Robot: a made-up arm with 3 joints. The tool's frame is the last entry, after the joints.
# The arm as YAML. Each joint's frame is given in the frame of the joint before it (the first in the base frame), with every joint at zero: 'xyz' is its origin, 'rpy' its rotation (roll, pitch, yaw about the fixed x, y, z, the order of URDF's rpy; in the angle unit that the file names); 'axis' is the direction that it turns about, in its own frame. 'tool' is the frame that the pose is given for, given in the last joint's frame.
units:
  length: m
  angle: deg
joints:
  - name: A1
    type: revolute
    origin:
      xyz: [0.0, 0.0, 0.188]
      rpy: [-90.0, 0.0, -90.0]
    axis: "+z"
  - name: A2
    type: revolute
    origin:
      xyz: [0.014, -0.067, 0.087]
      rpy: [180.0, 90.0, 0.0]
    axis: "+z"
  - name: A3
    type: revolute
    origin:
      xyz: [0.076, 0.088, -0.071]
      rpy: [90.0, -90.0, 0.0]
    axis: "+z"
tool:
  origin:
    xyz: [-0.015, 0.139, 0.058]
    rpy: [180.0, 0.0, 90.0]
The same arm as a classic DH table. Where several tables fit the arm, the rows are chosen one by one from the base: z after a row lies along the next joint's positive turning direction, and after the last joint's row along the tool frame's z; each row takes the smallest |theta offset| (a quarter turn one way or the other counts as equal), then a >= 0, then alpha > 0; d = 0 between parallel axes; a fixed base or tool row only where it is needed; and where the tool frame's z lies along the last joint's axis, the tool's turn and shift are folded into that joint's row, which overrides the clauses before.
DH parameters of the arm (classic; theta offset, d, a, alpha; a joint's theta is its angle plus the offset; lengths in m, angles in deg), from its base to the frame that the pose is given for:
base (fixed): 90 0.188 0 90
A1: 90 0.087 0.067 90
A2: -90 -0.085 0.076 90
A3: 6.16 0 -0.1398 180
tool (fixed): -173.84 0.03 0 0

